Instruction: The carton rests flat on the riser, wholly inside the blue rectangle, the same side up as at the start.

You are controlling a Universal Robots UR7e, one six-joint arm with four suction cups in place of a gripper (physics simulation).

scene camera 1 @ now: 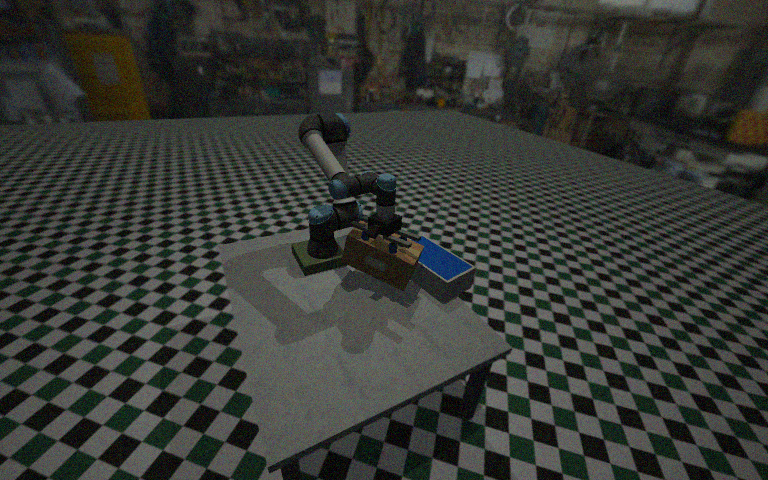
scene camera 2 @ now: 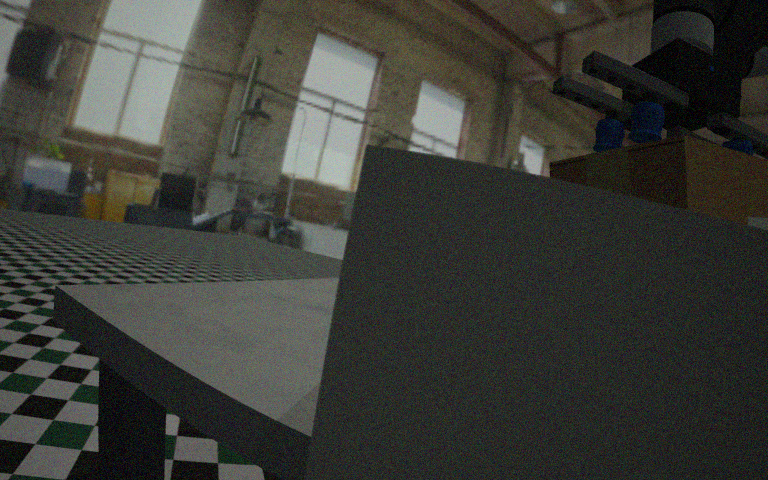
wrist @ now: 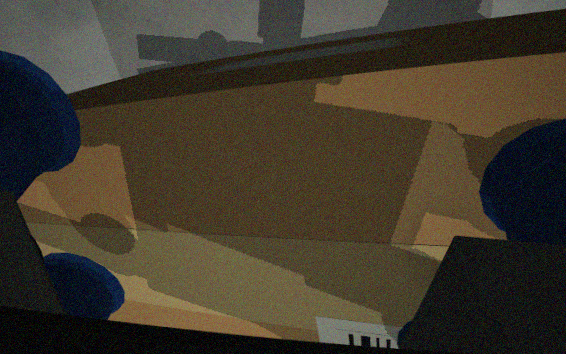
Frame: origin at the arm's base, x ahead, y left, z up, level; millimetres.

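Where they show: end effector, tool point: (scene camera 1: 384, 242) (wrist: 259, 238); arm's base, origin of the base link: (scene camera 1: 322, 250).
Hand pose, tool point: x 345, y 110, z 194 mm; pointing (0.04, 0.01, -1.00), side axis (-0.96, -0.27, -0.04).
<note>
Each offset is from my tool point to the top centre of the thing. "spot": to the spot under its first point. Level surfaces: height alone.
The brown carton (scene camera 1: 385, 267) (scene camera 2: 727, 186) (wrist: 270, 165) hangs under the suction gripper (scene camera 1: 386, 240) (scene camera 2: 673, 134), whose blue cups are at its top face. In scene camera 1 the carton is above the table, left of the grey riser {dx +55, dy +264, dz -129 mm} (scene camera 1: 446, 289) (scene camera 2: 538, 316), and covers part of the riser's left side. The blue rectangle {dx +55, dy +264, dz -129 mm} (scene camera 1: 444, 260) on the riser's top has a thin pale outline; its left part is hidden behind the carton and gripper. In scene camera 2 the riser hides the carton's lower part, and the rectangle does not show. In the wrist view a white label {spot: dx -43, dy +35, dz -1 mm} (wrist: 332, 330) shows on the carton.
The light grey table {dz -250 mm} (scene camera 1: 339, 396) (scene camera 2: 226, 345) (wrist: 45, 45) carries the riser and the arm's green base plate (scene camera 1: 317, 264), which is left of the carton in scene camera 1. Shadows of the arm and carton fall on the table. The floor is checkered.
</note>
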